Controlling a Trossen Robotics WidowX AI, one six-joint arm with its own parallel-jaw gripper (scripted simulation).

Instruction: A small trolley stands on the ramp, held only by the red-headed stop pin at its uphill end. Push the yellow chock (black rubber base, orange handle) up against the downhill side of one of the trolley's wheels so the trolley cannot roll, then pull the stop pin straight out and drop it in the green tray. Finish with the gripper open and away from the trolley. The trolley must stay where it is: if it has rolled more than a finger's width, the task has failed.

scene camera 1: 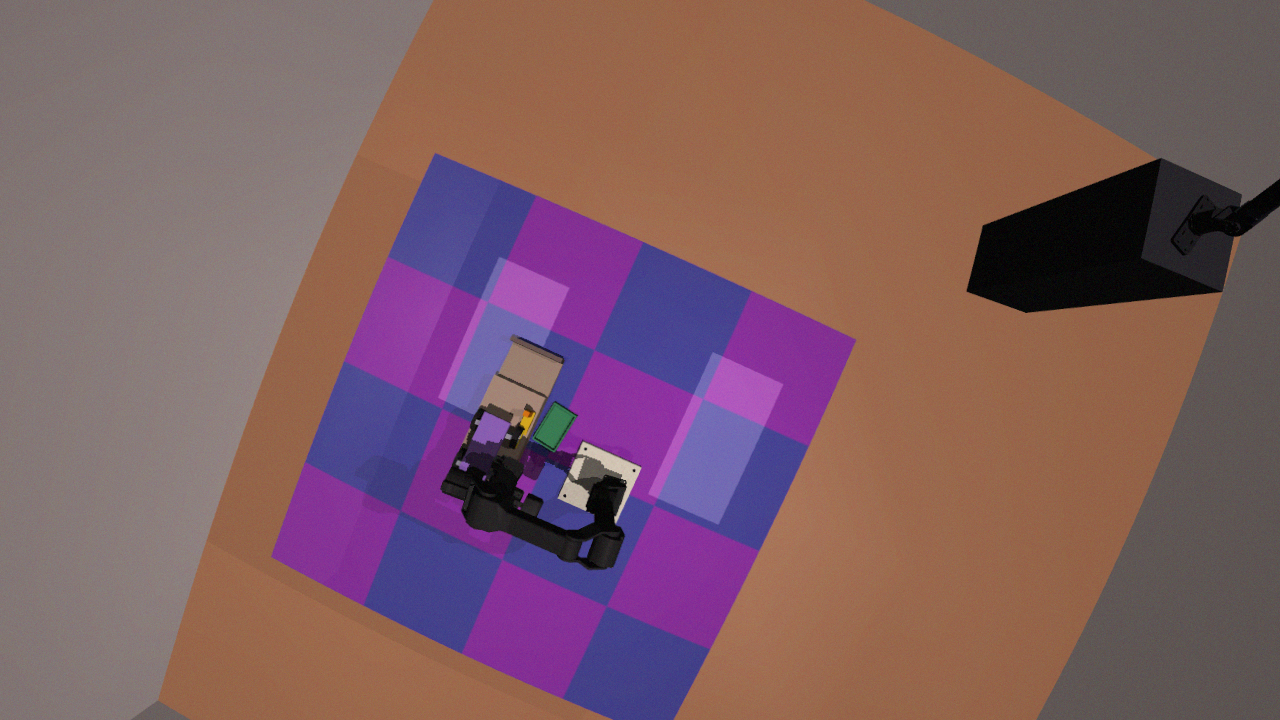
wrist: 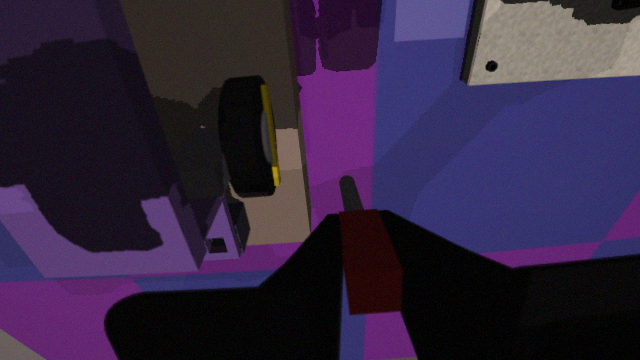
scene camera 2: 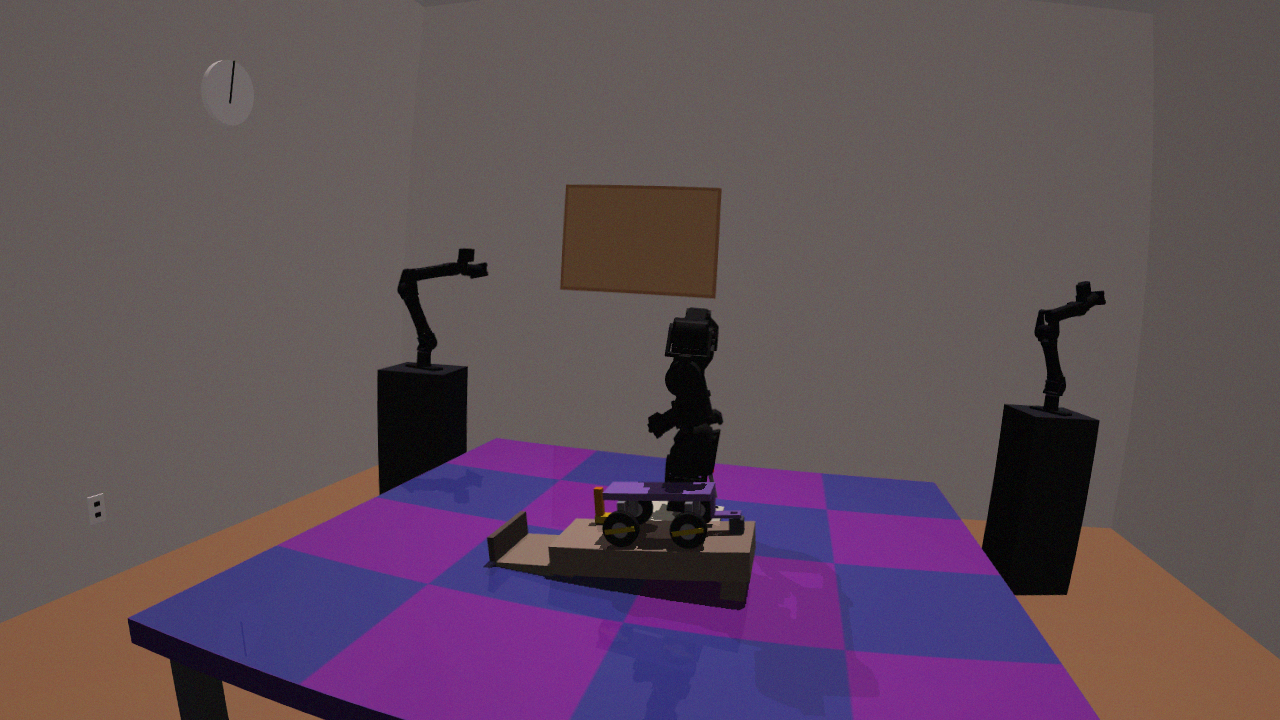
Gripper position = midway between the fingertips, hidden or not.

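I can see my gripper (scene camera 2: pixel 710 473), my gripper again (scene camera 1: pixel 507 494), and in the wrist view my gripper (wrist: pixel 357 223) as well. What the gripper holds is a red-headed stop pin (wrist: pixel 373 274).
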